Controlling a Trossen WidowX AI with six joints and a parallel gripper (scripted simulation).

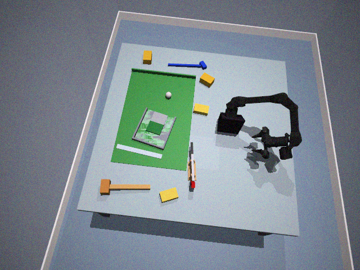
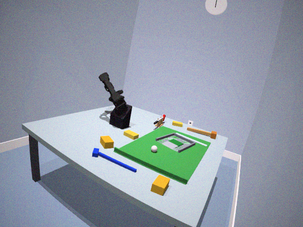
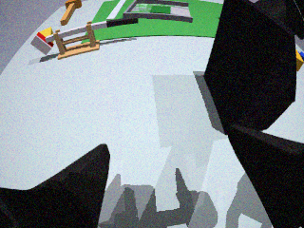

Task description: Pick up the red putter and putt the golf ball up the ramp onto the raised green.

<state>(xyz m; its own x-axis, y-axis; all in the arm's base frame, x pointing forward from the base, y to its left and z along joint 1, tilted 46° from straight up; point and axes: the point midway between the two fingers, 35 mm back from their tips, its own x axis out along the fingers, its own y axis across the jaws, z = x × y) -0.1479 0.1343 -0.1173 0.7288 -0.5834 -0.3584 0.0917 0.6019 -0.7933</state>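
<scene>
The small wooden rack lies 360 mm ahead of my gripper tip, 140 mm to the left of it and 90 mm below it. The rest, counted from my gripper tip: white golf ball: 520 mm ahead, 410 mm to the right, 100 mm below; then blue putter: 700 mm to the right, 370 mm ahead, 110 mm below.
</scene>
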